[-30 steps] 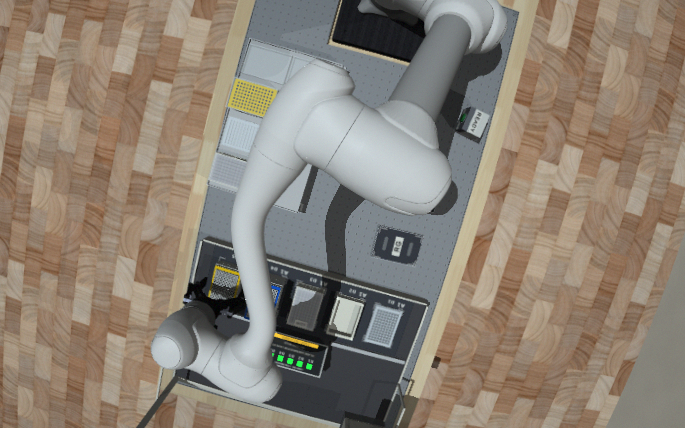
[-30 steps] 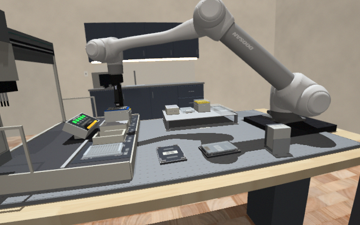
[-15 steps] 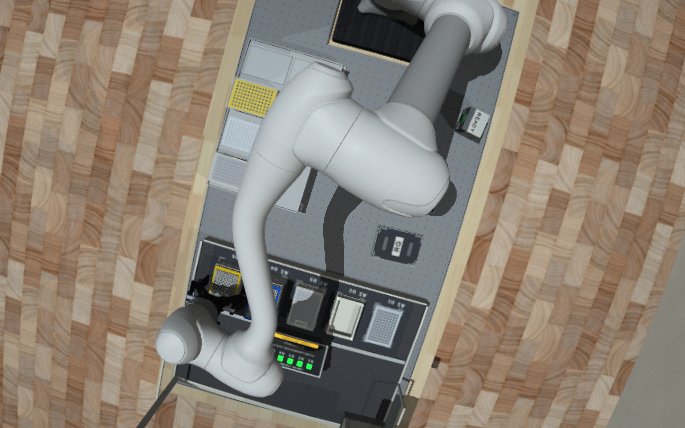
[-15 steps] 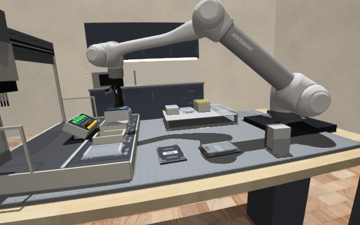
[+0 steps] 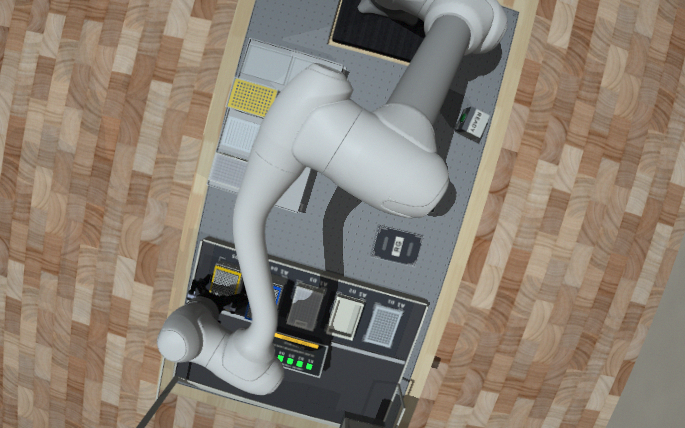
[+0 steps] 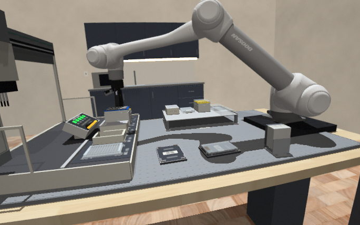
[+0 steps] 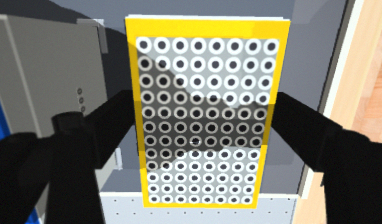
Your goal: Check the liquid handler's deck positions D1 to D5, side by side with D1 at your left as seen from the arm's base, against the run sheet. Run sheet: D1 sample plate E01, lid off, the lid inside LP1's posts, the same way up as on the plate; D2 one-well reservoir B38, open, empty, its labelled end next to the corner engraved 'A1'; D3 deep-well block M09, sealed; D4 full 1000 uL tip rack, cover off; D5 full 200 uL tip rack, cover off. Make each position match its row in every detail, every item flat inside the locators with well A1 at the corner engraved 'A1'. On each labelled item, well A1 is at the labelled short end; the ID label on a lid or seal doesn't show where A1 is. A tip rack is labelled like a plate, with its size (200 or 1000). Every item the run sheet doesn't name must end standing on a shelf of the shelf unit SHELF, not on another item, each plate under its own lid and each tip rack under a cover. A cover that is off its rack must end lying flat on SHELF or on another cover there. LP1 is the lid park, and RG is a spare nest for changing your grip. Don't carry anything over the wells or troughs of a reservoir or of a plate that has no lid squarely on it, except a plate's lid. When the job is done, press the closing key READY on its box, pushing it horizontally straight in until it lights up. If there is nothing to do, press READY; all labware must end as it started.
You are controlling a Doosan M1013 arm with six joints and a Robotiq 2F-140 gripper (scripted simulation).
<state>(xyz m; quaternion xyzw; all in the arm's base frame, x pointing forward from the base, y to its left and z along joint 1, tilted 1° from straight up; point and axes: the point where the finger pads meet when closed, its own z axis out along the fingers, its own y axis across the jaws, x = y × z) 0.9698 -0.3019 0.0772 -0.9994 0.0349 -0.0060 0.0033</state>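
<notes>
My hand is 10 mm below the yellow-framed tip rack and 10 mm past it. Round my hand: cream reservoir: 370 mm to the left, 30 mm below, 20 mm ahead; clear sample plate: 500 mm to the left, 30 mm below, 30 mm ahead; blue-framed tip rack: 120 mm to the left, 30 mm above.
</notes>
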